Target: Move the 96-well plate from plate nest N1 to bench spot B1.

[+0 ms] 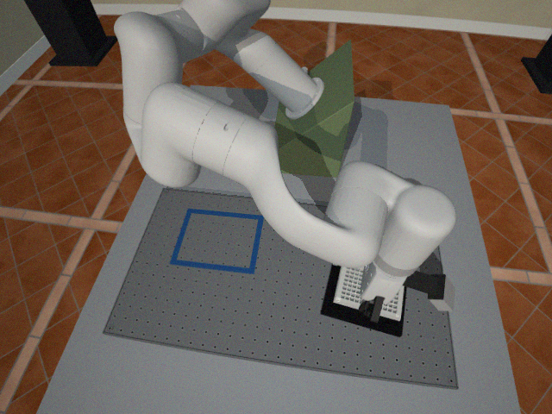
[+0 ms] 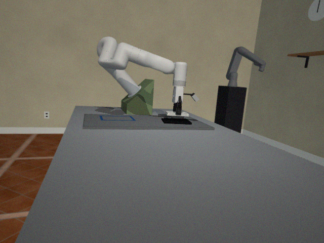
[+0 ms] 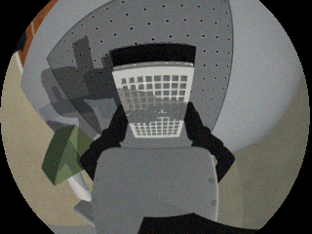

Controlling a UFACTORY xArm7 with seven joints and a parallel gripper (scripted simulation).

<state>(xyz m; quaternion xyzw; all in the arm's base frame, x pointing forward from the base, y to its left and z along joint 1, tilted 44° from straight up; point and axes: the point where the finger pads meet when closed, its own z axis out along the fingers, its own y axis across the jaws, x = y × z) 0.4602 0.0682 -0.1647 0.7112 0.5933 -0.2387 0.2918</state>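
Right now the black plate nest is 6 cm below my hand. The rest, counted from my hand: white 96-well plate (1 cm below).
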